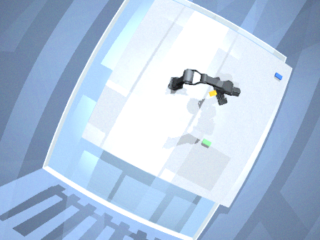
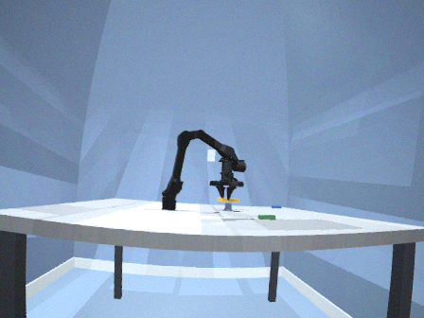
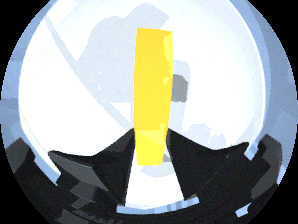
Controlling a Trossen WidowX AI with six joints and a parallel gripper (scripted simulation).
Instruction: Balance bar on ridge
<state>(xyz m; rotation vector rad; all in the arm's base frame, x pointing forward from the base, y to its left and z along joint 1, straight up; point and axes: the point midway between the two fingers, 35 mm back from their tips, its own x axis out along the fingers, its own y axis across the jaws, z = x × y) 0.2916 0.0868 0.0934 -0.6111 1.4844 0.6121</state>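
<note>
My gripper tip is now 2 cm short of the bar and 2 cm to the right of it. Also, from my gripper tip: blue block (45 cm ahead, 41 cm to the left, 5 cm below); then green block (11 cm ahead, 34 cm to the right, 5 cm below).
</note>
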